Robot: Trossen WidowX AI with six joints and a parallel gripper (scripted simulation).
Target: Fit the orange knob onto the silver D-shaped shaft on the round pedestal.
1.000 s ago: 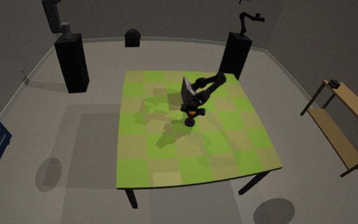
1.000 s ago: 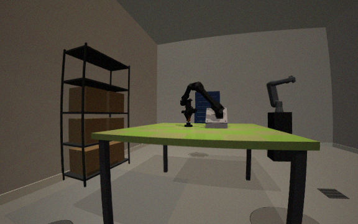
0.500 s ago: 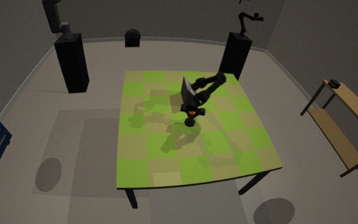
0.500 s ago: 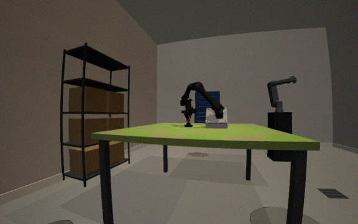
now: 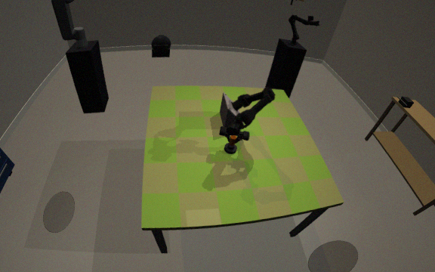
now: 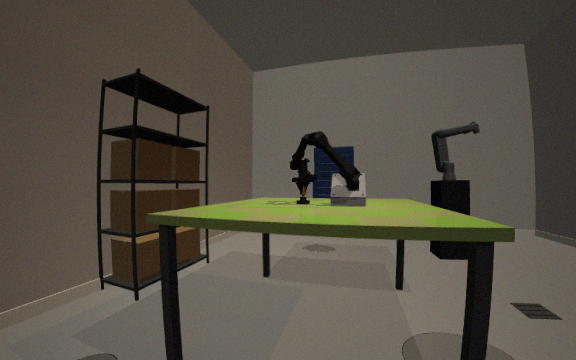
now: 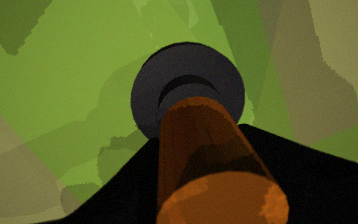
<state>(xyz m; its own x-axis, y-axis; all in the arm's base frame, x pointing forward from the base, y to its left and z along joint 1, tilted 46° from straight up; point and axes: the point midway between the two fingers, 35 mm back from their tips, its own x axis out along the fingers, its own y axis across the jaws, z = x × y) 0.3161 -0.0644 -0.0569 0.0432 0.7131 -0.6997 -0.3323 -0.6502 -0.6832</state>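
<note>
My gripper tip is now 30 mm below the orange knob. The rest, counted from my gripper tip: round pedestal 40 mm below.
</note>
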